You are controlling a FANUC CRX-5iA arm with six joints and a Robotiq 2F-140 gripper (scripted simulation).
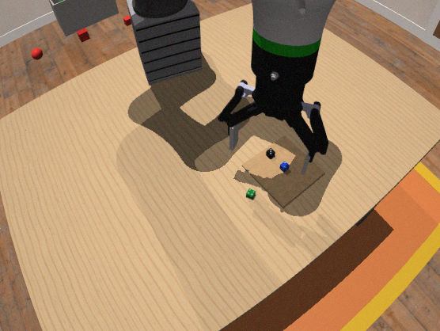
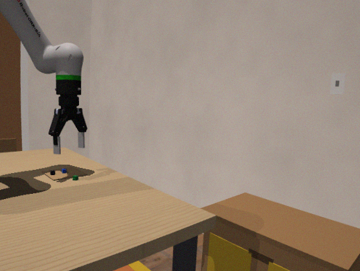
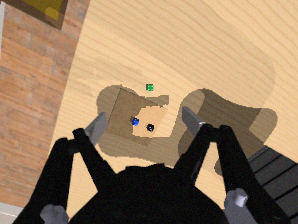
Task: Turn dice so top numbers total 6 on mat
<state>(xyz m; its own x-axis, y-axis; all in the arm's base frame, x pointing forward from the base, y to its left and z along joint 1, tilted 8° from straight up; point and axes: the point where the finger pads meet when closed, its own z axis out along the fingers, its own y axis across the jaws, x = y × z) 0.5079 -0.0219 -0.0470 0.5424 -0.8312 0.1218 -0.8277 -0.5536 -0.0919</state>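
Right now the green die is 110 mm below my hand, 40 mm to the right of it and 10 mm ahead of it. Also, from my hand: blue die: 100 mm below, 60 mm to the left, 10 mm behind; then tan mat: 110 mm below, 60 mm to the left, 10 mm behind; then black die: 100 mm below, 60 mm to the left, 50 mm behind.
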